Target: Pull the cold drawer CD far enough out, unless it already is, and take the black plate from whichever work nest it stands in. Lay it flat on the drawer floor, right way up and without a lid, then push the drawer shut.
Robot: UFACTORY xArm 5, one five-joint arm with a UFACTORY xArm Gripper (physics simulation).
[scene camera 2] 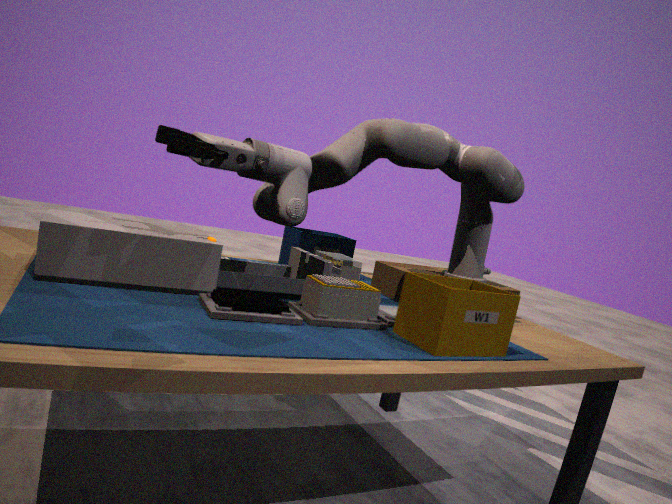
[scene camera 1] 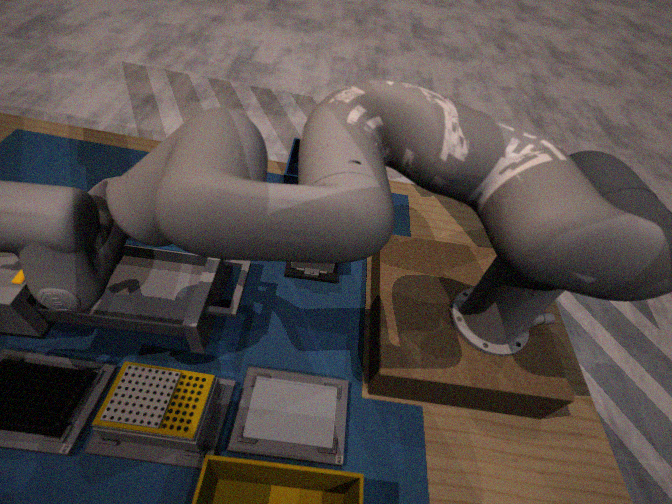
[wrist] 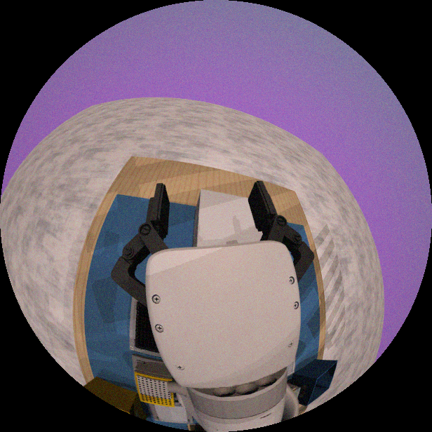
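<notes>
The grey cabinet (scene camera 1: 11,311) (scene camera 2: 127,257) (wrist: 222,212) stands on the blue mat. The drawer (scene camera 1: 127,323) (scene camera 2: 259,283) extends from its right side and is pulled out; a grey floor with shadows shows in scene camera 1, partly hidden by the arm. The black plate (scene camera 1: 43,398) (scene camera 2: 249,301) (wrist: 145,327) sits low in the left work nest (scene camera 1: 73,431) (scene camera 2: 255,317), in front of the drawer. My gripper (scene camera 2: 164,139) (wrist: 210,190) is open and empty, level and pointing left, high above the cabinet. Its fingers are out of frame in scene camera 1.
A yellow-topped tip rack (scene camera 1: 154,399) (scene camera 2: 340,298) (wrist: 154,389) stands in the middle nest. A pale flat piece (scene camera 1: 291,410) lies in the right nest (scene camera 1: 288,454). The yellow bin W1 (scene camera 1: 282,467) (scene camera 2: 455,317) is at the front. A blue bin (scene camera 2: 317,238) (wrist: 314,381) stands at the back.
</notes>
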